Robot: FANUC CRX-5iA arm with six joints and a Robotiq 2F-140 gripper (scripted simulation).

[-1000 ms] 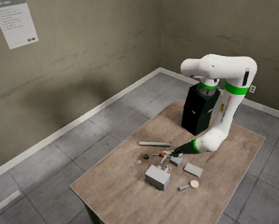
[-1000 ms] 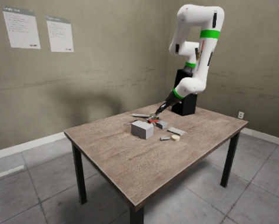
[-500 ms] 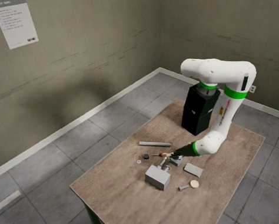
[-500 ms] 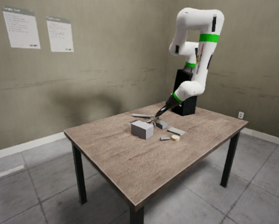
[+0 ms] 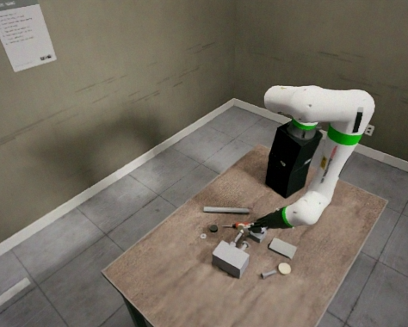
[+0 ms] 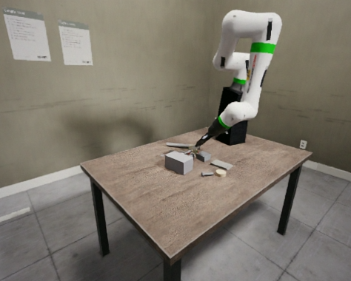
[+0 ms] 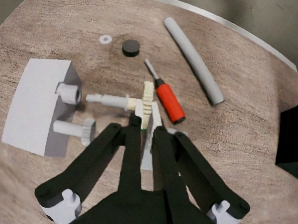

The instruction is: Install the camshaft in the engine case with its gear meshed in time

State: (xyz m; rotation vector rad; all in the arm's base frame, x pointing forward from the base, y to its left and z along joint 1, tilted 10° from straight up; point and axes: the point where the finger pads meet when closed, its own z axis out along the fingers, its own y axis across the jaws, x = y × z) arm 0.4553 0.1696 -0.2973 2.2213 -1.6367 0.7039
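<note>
Right now the small grey block is 5 cm behind my hand, 1 cm to the left of it and 8 cm below it. Round my hand: dark disc: 10 cm ahead, 16 cm to the right, 9 cm below; bolt: 8 cm ahead, 20 cm to the left, 9 cm below; grey plate: 9 cm behind, 15 cm to the left, 9 cm below.
</note>
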